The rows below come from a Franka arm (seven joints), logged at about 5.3 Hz.
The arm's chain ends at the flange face. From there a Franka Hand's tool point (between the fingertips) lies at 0.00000 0.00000 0.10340 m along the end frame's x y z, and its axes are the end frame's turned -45 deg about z.
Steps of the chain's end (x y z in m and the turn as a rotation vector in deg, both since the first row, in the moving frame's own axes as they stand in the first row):
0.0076 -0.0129 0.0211 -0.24 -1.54 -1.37
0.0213 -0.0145 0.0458 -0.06 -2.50 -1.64
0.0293 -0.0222 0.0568 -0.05 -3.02 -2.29
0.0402 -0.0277 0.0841 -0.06 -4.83 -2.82
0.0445 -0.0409 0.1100 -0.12 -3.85 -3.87
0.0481 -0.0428 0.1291 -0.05 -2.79 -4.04
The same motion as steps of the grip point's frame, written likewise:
0.0122 -0.0054 0.0211 0.92 -1.26 -1.37
0.0220 0.0017 0.0457 1.73 -1.81 -1.64
0.0324 0.0013 0.0567 2.10 -2.17 -2.29
0.0416 0.0029 0.0837 3.37 -3.46 -2.82
0.0552 -0.0020 0.1098 2.64 -2.81 -3.87
0.0605 0.0004 0.1290 1.94 -2.01 -4.04

